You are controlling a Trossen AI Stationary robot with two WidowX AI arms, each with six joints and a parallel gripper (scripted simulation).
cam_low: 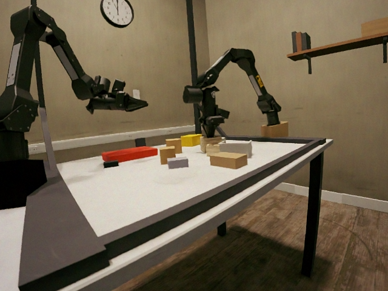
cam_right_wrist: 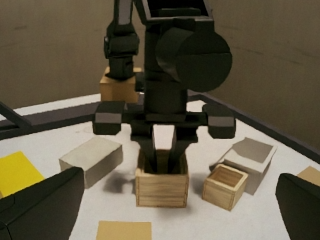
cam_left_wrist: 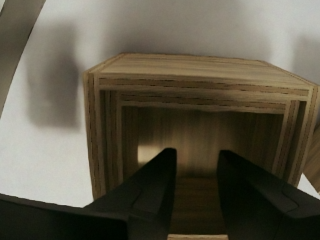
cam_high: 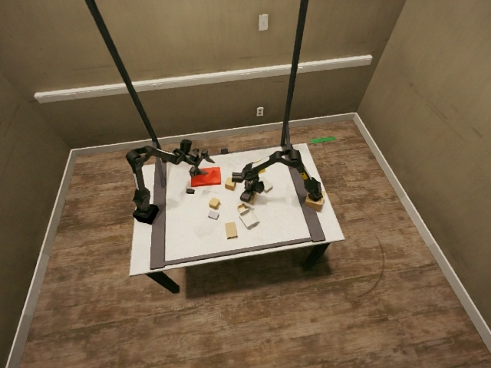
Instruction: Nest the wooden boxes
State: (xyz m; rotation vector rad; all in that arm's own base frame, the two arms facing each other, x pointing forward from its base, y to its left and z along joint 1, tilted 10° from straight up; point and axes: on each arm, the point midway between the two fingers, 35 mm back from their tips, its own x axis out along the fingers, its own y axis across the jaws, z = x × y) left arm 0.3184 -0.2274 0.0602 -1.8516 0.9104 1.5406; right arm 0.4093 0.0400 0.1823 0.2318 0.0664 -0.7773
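Right now the small open wooden box is 8 cm ahead of my left hand, 6 cm to the right of it and 6 cm below it. Also, from my left hand: tan cube (22 cm to the right, 5 cm below, 3 cm ahead); flat tan block (21 cm ahead, 13 cm to the right, 6 cm below); pale block (10 cm to the left, 8 cm behind, 6 cm below).
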